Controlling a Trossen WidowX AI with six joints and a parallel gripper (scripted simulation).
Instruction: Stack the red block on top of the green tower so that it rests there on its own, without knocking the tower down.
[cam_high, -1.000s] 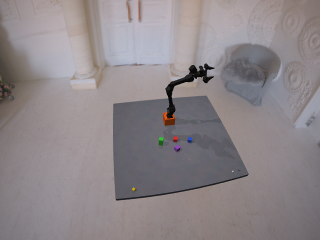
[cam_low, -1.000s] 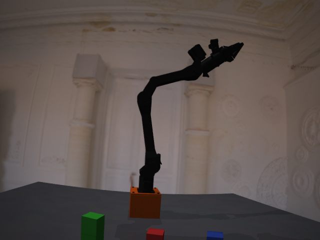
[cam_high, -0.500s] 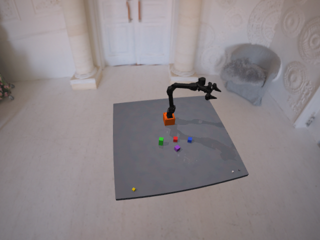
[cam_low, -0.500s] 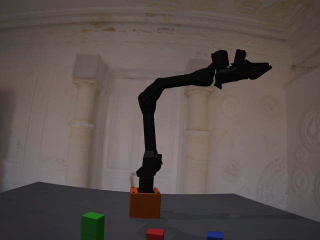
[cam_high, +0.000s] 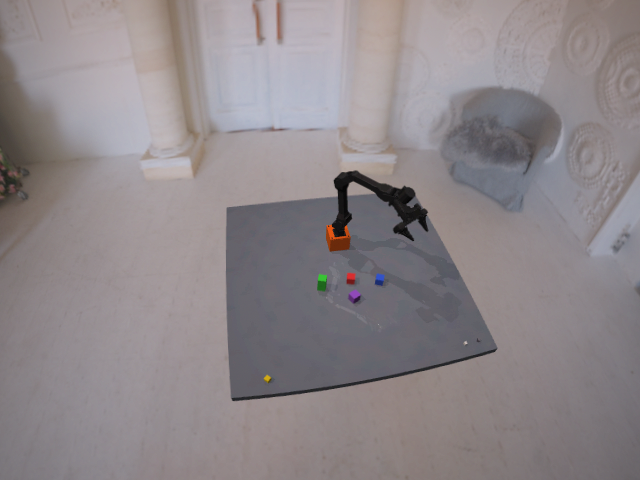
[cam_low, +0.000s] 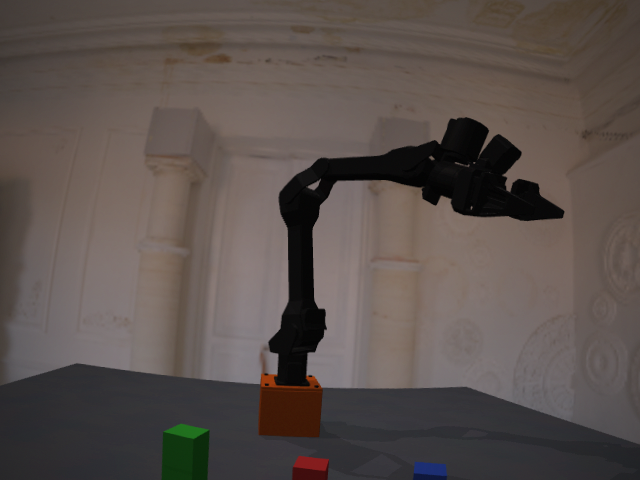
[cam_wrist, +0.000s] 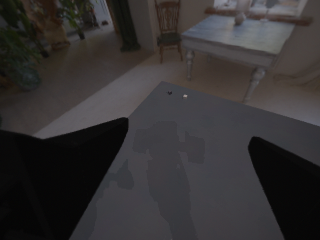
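My gripper tip is 11 cm past the red block, 28 cm to the left of it and 36 cm above it. The rest, counted from my gripper tip: blue block 7 cm behind, 13 cm to the right, 36 cm below; purple block 1 cm ahead, 29 cm to the right, 36 cm below; small yellow block 38 cm ahead, 78 cm to the right, 37 cm below.
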